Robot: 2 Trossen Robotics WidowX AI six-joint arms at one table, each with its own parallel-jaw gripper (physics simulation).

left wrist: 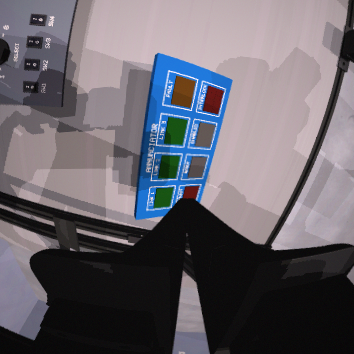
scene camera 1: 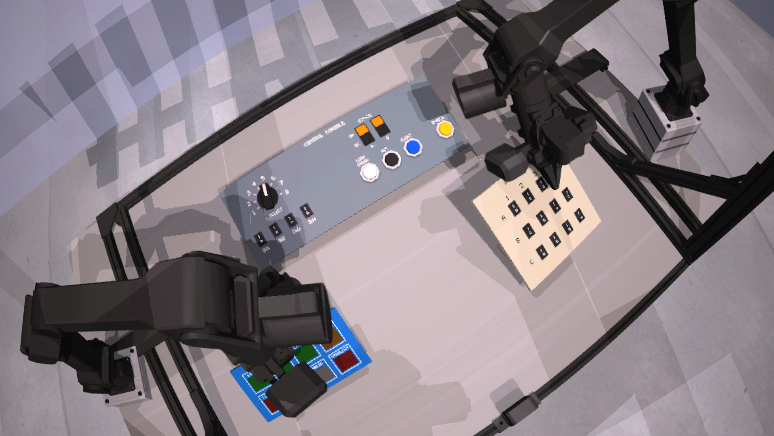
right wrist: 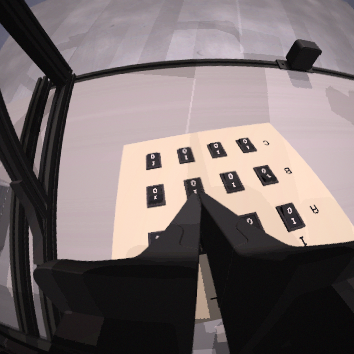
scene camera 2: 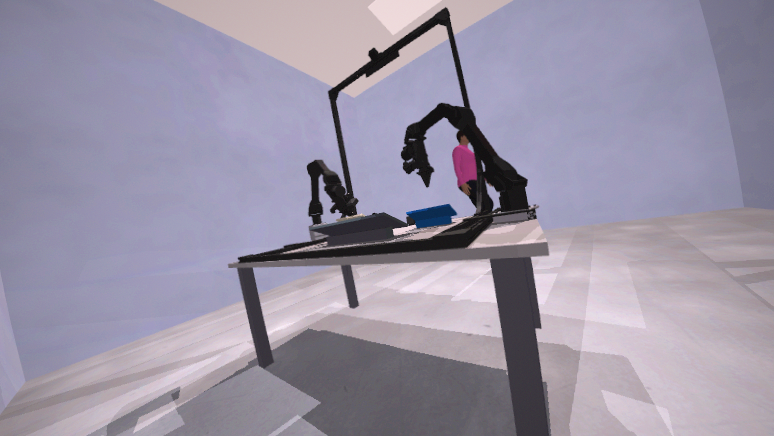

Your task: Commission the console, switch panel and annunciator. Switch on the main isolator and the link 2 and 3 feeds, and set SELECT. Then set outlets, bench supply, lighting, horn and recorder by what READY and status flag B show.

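Places are measured from the left arm's base along level axes (x ahead, y left, z up), in millimetres.
Where they show: left gripper, fingertip midpoint: [left wrist: 185, 204] [scene camera 1: 274, 357] [scene camera 2: 427, 187]; right gripper, fingertip midpoint: [scene camera 1: 555, 188] [right wrist: 197, 199]; left arm's base, origin of the base link: [scene camera 1: 119, 376] [scene camera 2: 515, 209]; right arm's base, origin of the base link: [scene camera 1: 673, 105] [scene camera 2: 317, 224].
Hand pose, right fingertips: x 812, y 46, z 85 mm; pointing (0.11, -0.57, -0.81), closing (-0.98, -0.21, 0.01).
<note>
Things, the pixels of their top centre, and the offset from my right fingertips. "spot": a spot on its surface instead.
- Status flags A, surface spot: [scene camera 1: 364, 134] spot: dx -243, dy +219, dz -35 mm
- B, surface spot: [scene camera 1: 380, 125] spot: dx -213, dy +227, dz -35 mm
- blue annunciator, middle of its top: [left wrist: 171, 153] [scene camera 1: 290, 358] [scene camera 2: 429, 207] dx -456, dy -106, dz -30 mm
- READY, surface spot: [left wrist: 197, 167] spot: dx -468, dy -149, dz -65 mm
The grey control console [scene camera 1: 324, 176] [scene camera 2: 362, 223] [left wrist: 15, 92] has its SELECT knob [scene camera 1: 267, 196] pointing near 5. Status flags A [scene camera 1: 364, 134] and B [scene camera 1: 380, 125] both show orange in their upper halves. The blue annunciator [scene camera 1: 358, 342] [scene camera 2: 431, 215] [left wrist: 160, 62] has dull green, amber and red tiles; READY [left wrist: 197, 167] is grey. My left gripper [scene camera 2: 427, 184] [left wrist: 185, 204] is shut and empty, above the annunciator. My right gripper [scene camera 1: 555, 186] [right wrist: 197, 199] is shut and empty over the cream switch panel [scene camera 1: 531, 277] [right wrist: 129, 205], its tips overlapping a row B switch in the right wrist view; contact is unclear. It hides part of row A.
A black frame [scene camera 1: 303, 93] runs around the table. White, black, blue [scene camera 1: 412, 146] and yellow [scene camera 1: 445, 128] buttons sit on the console, near the right arm's body. A person in pink [scene camera 2: 464, 165] stands beyond the table.
</note>
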